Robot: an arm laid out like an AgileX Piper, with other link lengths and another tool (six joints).
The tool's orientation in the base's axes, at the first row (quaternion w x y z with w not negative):
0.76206 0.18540 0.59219 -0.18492
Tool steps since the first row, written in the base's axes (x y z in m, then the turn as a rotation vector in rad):
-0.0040 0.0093 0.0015 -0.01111 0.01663 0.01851
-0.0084 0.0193 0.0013 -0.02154 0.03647 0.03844
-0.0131 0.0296 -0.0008 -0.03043 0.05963 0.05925
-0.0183 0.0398 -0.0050 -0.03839 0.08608 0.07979
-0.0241 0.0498 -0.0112 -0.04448 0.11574 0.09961
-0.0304 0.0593 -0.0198 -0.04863 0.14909 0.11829
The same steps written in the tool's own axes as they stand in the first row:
-0.0030 0.0061 -0.0077 -0.02157 0.00995 -0.01335
-0.0044 0.0125 -0.0164 -0.04456 0.02311 -0.02742
-0.0041 0.0189 -0.0260 -0.06826 0.03996 -0.04167
-0.0018 0.0248 -0.0364 -0.09168 0.06010 -0.05685
0.0022 0.0302 -0.0477 -0.11418 0.08390 -0.07225
0.0085 0.0347 -0.0596 -0.13535 0.11178 -0.08815

